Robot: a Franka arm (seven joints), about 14 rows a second.
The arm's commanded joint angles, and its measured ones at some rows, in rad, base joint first. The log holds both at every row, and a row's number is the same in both.
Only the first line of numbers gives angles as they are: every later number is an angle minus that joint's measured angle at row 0.
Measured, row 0:
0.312 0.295 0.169 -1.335 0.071 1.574 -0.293
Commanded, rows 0 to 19:
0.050 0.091 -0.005 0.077 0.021 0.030 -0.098
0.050 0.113 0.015 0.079 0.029 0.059 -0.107
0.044 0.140 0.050 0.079 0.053 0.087 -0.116
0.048 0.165 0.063 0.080 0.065 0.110 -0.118
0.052 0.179 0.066 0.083 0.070 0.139 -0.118
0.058 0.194 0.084 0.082 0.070 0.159 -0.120
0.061 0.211 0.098 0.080 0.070 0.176 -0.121
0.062 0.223 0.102 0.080 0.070 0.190 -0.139
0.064 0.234 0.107 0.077 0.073 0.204 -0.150
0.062 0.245 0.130 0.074 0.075 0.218 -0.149
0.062 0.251 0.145 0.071 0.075 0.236 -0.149
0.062 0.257 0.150 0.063 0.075 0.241 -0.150
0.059 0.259 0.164 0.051 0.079 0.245 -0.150
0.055 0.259 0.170 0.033 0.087 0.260 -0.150
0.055 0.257 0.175 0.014 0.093 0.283 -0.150
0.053 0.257 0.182 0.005 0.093 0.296 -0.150
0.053 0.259 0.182 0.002 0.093 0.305 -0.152
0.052 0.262 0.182 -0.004 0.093 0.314 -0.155
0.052 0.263 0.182 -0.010 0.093 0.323 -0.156
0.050 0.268 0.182 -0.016 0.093 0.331 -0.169
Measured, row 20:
0.059 0.265 0.176 0.002 0.067 0.303 -0.128
